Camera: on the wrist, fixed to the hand. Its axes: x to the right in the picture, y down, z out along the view.
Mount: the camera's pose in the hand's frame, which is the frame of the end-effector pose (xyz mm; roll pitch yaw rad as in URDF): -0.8 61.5 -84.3 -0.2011 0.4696 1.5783
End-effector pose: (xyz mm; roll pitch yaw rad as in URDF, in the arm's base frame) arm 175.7 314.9 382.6 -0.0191 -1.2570 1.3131
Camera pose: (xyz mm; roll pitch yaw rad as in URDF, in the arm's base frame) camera 138.5 408.5 355.5 -1.4960 0.1519 2.4175
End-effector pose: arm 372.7 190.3 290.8 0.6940 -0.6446 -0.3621
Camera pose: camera 422.3 279.7 270.0 -0.8623 -0.1747 1.3504
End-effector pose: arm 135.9 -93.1 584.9 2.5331 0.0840 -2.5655
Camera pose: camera 128.0 -95.5 688.9 2.7730 -1.0727 2.2881
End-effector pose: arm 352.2 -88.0 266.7 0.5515 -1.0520 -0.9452
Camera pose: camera 450.4 -59.0 246.4 -1.2581 -0.0348 0.7001
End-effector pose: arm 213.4 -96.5 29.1 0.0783 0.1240 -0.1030
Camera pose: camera 209.8 -27.9 -49.4 -0.0678 0.3872 1.5259
